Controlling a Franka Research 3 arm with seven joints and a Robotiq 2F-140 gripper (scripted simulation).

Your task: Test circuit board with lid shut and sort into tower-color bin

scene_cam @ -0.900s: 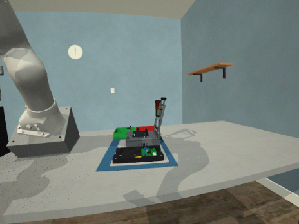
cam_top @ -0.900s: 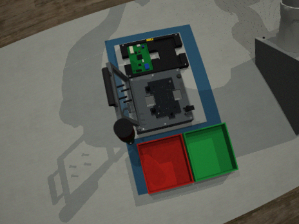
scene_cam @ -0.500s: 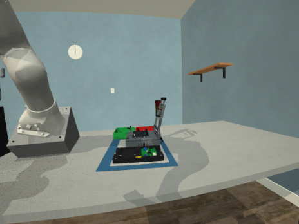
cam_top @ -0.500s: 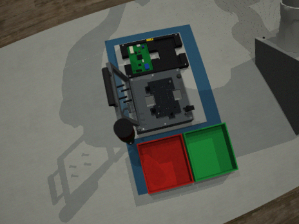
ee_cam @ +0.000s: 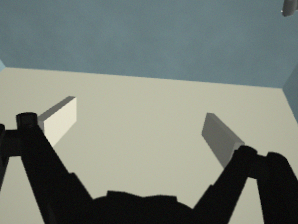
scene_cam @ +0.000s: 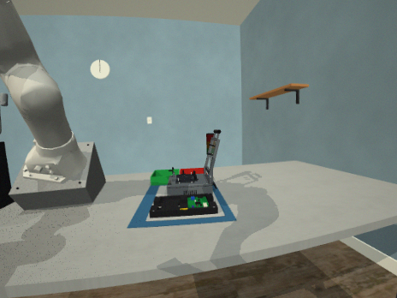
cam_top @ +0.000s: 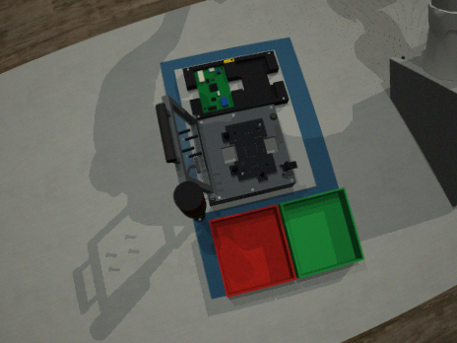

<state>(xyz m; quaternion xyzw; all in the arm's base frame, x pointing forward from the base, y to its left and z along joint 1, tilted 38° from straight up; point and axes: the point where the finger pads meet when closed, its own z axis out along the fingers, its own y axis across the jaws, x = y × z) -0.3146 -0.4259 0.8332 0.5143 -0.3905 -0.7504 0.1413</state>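
The green circuit board lies 780 mm ahead of my hand, 670 mm to the left of it and 550 mm below it. From my hand the other things lie so: latch hook 910 mm to the left, 710 mm ahead, 490 mm below; then clear lid 880 mm ahead, 830 mm to the left, 390 mm below; then tester plate 850 mm to the left, 770 mm ahead, 500 mm below.
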